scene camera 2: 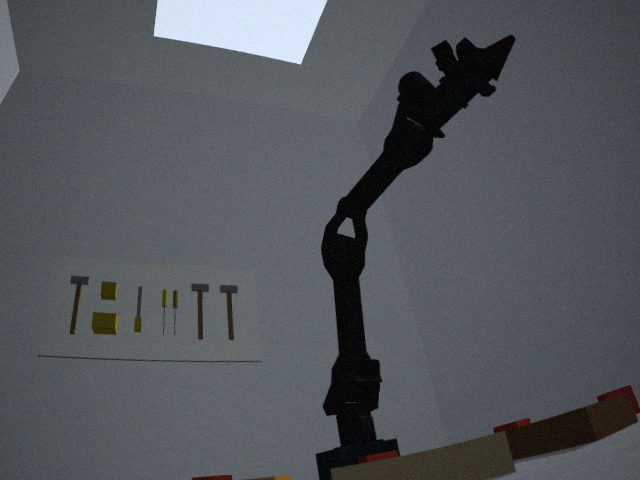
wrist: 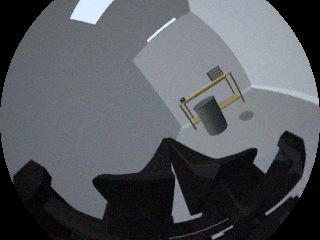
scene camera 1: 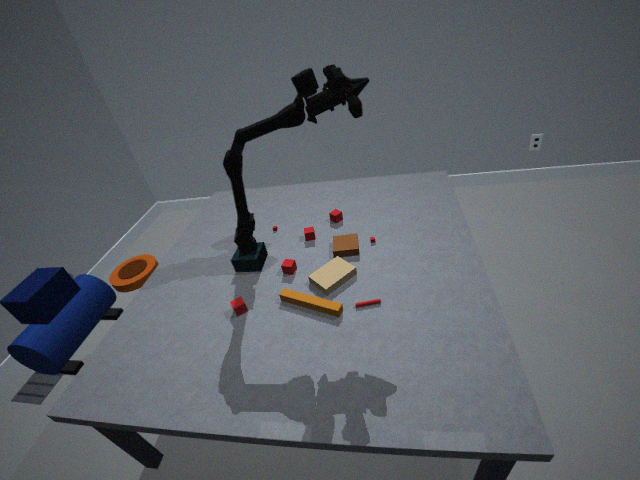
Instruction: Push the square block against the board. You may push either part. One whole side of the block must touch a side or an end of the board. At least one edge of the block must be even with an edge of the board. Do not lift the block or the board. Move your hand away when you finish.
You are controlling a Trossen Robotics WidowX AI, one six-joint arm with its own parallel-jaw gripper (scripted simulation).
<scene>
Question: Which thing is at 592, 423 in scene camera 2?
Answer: A brown square block.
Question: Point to a tan board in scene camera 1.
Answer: At 335, 273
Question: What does the gripper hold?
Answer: Nothing.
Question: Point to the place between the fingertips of the gripper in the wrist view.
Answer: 166, 141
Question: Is the gripper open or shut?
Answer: Shut.
</scene>
